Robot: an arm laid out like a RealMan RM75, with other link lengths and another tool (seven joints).
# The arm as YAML. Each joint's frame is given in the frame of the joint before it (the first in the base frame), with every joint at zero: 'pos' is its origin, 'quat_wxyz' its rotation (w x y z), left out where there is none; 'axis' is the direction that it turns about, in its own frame. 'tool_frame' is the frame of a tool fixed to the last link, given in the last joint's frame.
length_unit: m
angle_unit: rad
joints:
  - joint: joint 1
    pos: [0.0, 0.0, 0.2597]
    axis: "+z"
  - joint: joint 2
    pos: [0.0, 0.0, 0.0]
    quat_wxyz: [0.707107, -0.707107, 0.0, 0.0]
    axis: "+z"
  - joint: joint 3
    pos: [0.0, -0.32, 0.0]
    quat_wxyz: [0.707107, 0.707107, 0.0, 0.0]
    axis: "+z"
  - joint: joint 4
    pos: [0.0, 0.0, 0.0]
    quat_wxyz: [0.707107, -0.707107, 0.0, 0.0]
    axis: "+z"
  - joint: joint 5
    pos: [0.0, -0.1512, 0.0]
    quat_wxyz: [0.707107, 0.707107, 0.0, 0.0]
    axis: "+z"
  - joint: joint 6
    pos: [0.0, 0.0, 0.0]
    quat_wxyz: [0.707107, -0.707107, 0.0, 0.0]
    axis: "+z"
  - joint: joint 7
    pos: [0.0, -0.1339, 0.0]
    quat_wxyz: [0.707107, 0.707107, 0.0, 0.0]
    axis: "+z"
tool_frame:
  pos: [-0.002, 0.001, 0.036]
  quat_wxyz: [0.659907, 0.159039, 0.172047, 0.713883]
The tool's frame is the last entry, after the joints.
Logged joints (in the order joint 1, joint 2, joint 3, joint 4, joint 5, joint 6, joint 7), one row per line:
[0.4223 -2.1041 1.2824 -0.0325 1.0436 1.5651 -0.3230]
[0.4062 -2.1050 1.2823 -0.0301 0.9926 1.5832 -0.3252]
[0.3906 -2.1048 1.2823 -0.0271 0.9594 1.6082 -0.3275]
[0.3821 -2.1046 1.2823 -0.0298 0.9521 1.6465 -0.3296]
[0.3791 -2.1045 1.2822 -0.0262 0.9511 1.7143 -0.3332]
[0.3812 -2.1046 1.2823 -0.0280 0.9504 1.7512 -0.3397]
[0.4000 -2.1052 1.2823 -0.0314 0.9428 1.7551 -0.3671]
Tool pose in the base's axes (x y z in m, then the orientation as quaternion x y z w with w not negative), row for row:
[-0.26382 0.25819 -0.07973 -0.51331 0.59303 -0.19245 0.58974]
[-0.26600 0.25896 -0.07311 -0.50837 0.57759 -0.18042 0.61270]
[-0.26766 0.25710 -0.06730 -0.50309 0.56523 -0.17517 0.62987]
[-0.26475 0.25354 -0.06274 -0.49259 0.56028 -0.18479 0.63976]
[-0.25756 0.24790 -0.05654 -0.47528 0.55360 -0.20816 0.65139]
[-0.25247 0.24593 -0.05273 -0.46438 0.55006 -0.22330 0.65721]
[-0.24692 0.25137 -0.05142 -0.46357 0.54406 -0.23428 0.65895]
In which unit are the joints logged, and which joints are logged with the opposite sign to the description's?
The joints are logged in radians. Opposite sign: joint 1, joint 4.
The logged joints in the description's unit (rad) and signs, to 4 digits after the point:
[-0.4223 -2.1041 1.2824 0.0325 1.0436 1.5651 -0.3230]
[-0.4062 -2.1050 1.2823 0.0301 0.9926 1.5832 -0.3252]
[-0.3906 -2.1048 1.2823 0.0271 0.9594 1.6082 -0.3275]
[-0.3821 -2.1046 1.2823 0.0298 0.9521 1.6465 -0.3296]
[-0.3791 -2.1045 1.2822 0.0262 0.9511 1.7143 -0.3332]
[-0.3812 -2.1046 1.2823 0.0280 0.9504 1.7512 -0.3397]
[-0.4000 -2.1052 1.2823 0.0314 0.9428 1.7551 -0.3671]

